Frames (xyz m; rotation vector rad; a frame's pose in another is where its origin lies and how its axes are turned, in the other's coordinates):
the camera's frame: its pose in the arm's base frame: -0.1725 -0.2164 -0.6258 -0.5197 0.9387 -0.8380
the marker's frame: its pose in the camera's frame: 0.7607 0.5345 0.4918 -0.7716 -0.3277 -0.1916
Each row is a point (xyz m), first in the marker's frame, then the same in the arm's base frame.
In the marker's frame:
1: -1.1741 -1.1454 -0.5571
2: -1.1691 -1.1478 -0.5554
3: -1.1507 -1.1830 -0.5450
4: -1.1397 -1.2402 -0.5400
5: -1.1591 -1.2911 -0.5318
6: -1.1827 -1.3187 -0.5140
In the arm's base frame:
1: -0.2051 -0.1161 0.2944
2: -0.2004 -0.1193 0.2955
3: -0.1747 -0.1324 0.3246
4: -0.1534 -0.1466 0.3772
5: -0.1487 -0.1344 0.4307
6: -0.1434 -0.1094 0.4621

